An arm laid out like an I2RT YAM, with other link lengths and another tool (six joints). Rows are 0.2 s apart.
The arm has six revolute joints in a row. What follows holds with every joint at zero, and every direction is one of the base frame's. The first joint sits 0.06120 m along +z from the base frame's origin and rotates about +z. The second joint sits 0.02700 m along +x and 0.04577 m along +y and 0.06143 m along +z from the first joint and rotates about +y. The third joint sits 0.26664 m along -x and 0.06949 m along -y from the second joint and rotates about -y. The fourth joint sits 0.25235 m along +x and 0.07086 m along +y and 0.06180 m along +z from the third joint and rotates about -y. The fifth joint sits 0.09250 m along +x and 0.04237 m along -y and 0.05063 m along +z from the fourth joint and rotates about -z. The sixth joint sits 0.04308 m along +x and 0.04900 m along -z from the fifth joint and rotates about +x. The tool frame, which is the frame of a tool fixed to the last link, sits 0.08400 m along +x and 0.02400 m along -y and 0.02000 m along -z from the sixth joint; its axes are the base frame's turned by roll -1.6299, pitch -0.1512 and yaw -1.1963 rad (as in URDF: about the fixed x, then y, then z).
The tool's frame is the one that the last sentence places.
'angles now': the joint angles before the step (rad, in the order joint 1, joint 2, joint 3, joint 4, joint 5, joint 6). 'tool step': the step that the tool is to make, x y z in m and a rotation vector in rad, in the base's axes. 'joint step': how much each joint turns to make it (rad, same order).
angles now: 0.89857, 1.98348, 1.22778, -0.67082, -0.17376, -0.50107
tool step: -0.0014, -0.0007, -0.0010, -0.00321, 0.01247, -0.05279
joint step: 0.00075, 0.00286, 0.00066, 0.00142, -0.00001, 0.05492
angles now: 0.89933, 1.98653, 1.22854, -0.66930, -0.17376, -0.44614
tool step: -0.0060, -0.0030, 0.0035, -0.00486, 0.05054, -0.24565
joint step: 0.00000, -0.00927, 0.00354, -0.00442, 0.00000, 0.25216
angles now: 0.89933, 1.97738, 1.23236, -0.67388, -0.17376, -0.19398
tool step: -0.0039, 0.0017, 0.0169, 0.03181, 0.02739, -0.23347
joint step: -0.00035, -0.04791, 0.00124, 0.00044, 0.00039, 0.24037
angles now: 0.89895, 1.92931, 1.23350, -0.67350, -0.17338, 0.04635
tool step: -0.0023, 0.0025, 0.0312, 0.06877, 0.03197, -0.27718
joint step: -0.00918, -0.08500, 0.00629, -0.00851, -0.00153, 0.28075
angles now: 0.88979, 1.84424, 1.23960, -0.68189, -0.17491, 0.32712
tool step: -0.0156, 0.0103, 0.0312, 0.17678, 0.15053, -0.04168
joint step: -0.02800, -0.07789, 0.00002, -0.01388, -0.21329, 0.08758
